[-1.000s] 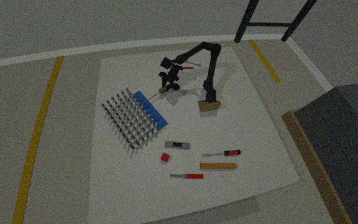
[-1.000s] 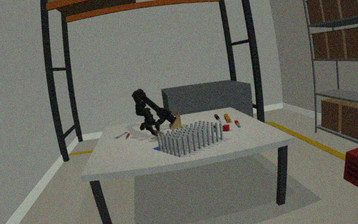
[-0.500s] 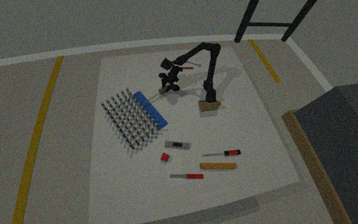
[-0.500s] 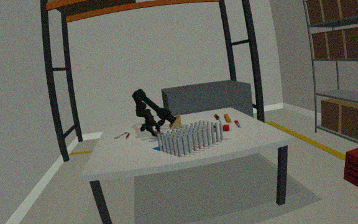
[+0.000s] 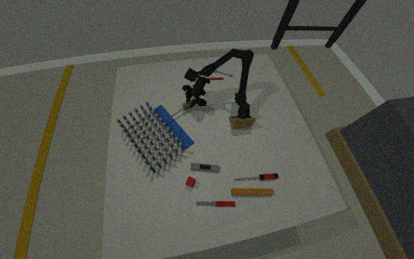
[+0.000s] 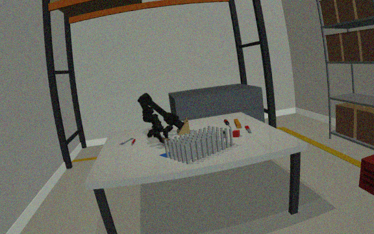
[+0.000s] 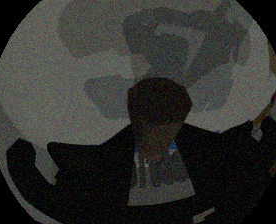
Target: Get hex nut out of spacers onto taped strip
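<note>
Now: the blue taped strip 13 cm ahead of my gripper tip, 12 cm to the left of it and 3 cm below it. From my gripper tip the other things lie so: brown-handled pick 9 cm ahead, 5 cm to the left; then red cube 7 cm ahead, 48 cm to the left, 1 cm below; then grey block 2 cm behind, 42 cm to the left, 2 cm below.
</note>
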